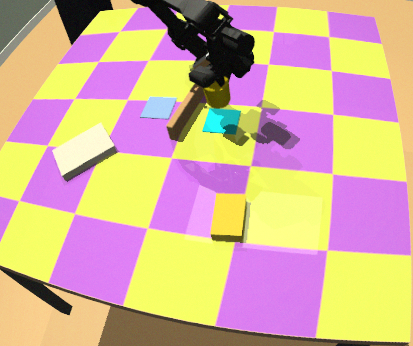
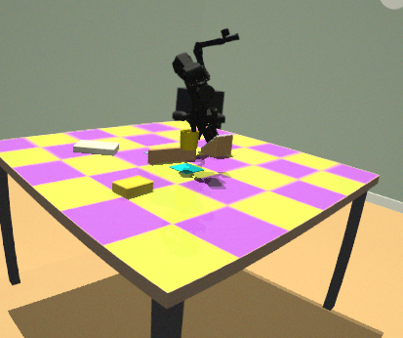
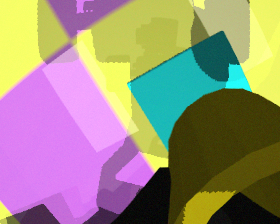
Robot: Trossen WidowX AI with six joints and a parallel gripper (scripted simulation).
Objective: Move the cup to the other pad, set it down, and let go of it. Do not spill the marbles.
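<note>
The cyan pad is 12 cm below my gripper tip, 3 cm ahead of it and 1 cm to the right of it. Also, from my gripper tip: white block: 40 cm to the right, 19 cm ahead, 10 cm below; then long tan bar: 12 cm to the right, 9 cm below, 1 cm ahead; then yellow cup: 2 cm to the right, 2 cm ahead.
</note>
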